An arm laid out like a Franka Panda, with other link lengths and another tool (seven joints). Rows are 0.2 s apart.
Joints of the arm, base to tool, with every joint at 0 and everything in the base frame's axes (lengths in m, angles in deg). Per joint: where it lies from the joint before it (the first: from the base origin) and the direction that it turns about. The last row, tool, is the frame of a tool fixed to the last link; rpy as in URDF.
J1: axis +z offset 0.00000 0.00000 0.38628
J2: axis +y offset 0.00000 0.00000 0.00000
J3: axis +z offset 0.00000 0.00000 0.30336
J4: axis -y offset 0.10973 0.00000 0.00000
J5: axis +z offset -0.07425 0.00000 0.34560
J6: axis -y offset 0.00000 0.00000 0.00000
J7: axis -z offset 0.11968 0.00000 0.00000
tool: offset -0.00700 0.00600 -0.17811 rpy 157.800 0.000 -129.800
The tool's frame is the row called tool.
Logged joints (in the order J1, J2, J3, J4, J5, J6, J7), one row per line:
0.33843, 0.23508, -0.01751, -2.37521, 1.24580, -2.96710, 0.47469
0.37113, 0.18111, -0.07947, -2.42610, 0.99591, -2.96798, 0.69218
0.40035, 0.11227, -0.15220, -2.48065, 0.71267, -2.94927, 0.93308
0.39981, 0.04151, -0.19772, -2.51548, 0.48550, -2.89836, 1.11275
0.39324, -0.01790, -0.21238, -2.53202, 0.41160, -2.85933, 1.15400
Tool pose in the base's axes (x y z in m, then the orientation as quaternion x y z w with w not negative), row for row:
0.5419, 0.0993, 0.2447, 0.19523, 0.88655, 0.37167, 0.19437
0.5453, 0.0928, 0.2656, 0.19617, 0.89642, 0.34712, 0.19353
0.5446, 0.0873, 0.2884, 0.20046, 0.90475, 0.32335, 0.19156
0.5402, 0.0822, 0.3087, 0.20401, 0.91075, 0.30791, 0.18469
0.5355, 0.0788, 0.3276, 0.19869, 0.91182, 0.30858, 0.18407
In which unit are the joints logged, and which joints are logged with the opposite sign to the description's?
The joints are logged in radians. Opposite sign: J6.
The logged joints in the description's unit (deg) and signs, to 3 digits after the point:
19.391, 13.469, -1.003, -136.090, 71.379, 170.002, 27.198
21.264, 10.377, -4.553, -139.005, 57.061, 170.053, 39.659
22.938, 6.433, -8.720, -142.131, 40.833, 168.981, 53.462
22.907, 2.378, -11.329, -144.126, 27.817, 166.064, 63.756
22.531, -1.026, -12.168, -145.074, 23.583, 163.828, 66.119

